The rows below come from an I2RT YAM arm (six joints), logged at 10 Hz.
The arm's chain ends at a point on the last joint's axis. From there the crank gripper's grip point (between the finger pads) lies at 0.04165 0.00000 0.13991 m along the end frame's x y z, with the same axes.
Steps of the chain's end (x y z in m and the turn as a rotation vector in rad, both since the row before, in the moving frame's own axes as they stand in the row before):
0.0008 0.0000 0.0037 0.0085 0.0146 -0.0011
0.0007 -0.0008 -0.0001 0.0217 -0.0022 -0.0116
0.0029 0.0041 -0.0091 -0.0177 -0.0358 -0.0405
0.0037 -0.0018 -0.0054 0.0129 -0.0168 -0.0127
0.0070 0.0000 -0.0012 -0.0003 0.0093 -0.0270
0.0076 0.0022 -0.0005 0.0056 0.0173 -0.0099
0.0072 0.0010 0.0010 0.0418 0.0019 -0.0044
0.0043 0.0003 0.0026 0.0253 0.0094 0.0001
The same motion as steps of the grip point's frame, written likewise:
0.0028 -0.0012 0.0031 0.0085 0.0146 -0.0011
0.0004 -0.0043 0.0000 0.0217 -0.0022 -0.0116
-0.0021 0.0050 -0.0077 -0.0177 -0.0358 -0.0405
0.0013 -0.0041 -0.0047 0.0129 -0.0168 -0.0127
0.0083 -0.0011 -0.0016 -0.0003 0.0093 -0.0270
0.0100 0.0010 -0.0012 0.0056 0.0173 -0.0099
0.0075 -0.0050 0.0008 0.0418 0.0019 -0.0044
0.0056 -0.0032 0.0022 0.0253 0.0094 0.0001

